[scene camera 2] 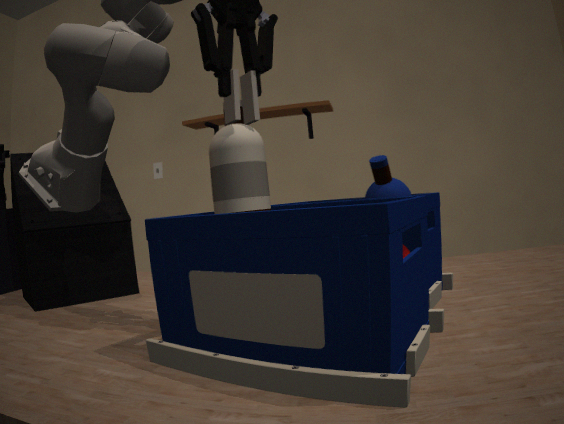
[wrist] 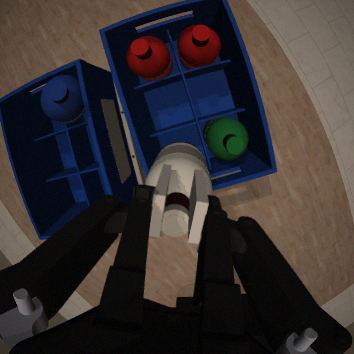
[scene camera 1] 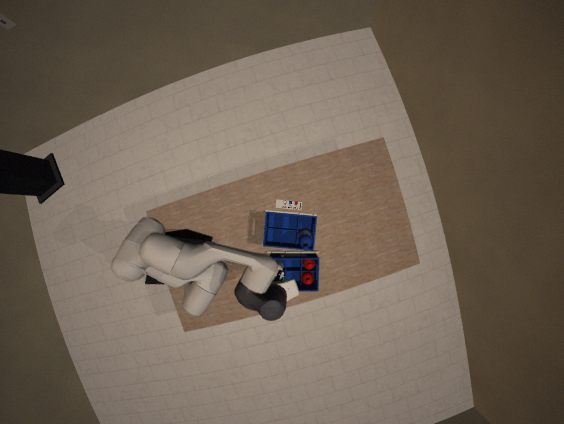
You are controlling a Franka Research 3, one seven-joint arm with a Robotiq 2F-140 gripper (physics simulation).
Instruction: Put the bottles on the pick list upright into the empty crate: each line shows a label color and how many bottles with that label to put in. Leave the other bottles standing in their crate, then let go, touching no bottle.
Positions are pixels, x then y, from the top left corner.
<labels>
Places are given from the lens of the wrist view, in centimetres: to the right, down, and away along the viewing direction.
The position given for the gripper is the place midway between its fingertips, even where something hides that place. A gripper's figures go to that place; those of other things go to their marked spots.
gripper (wrist: 180,182): 0, 1, 21
white bottle (wrist: 184,157): 1, -2, 24
green bottle (wrist: 226,138): 7, -5, 33
The marked spots on the green bottle and the white bottle are 12 cm apart.
</labels>
